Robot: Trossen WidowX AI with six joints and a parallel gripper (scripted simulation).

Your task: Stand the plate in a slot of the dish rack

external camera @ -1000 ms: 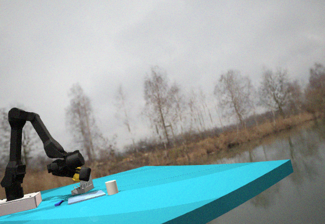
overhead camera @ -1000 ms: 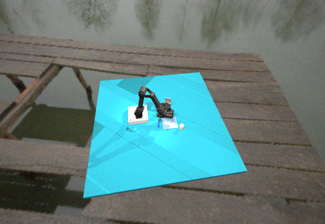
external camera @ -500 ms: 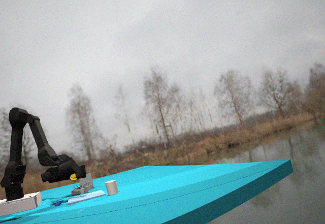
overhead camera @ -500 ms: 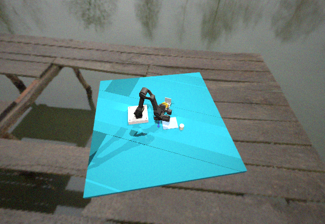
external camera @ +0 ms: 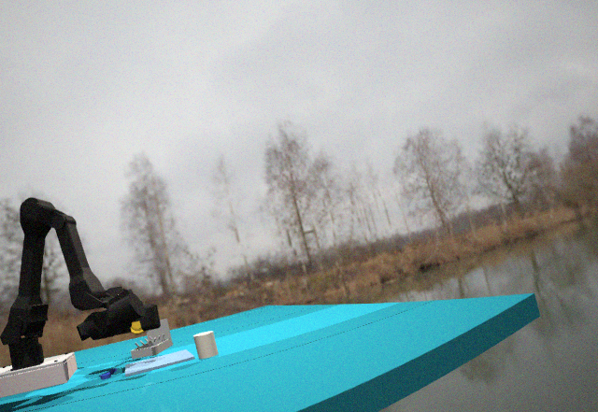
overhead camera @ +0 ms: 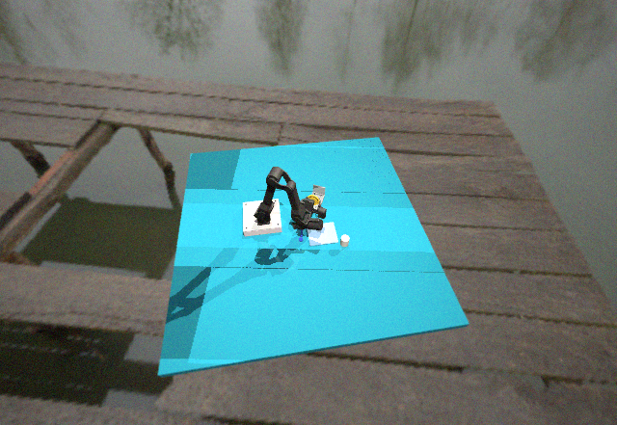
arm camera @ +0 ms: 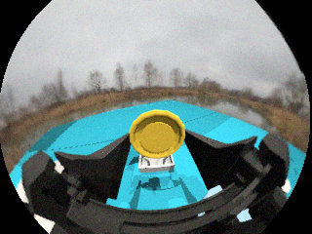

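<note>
My gripper tip is now 7 cm above the grey dish rack, 5 cm to the right of it and 2 cm short of it. Round my gripper tip: yellow plate (1 cm to the right); then cream cup (25 cm to the right, 12 cm ahead, 7 cm below); then blue spoon (16 cm to the right, 10 cm behind, 9 cm below).
</note>
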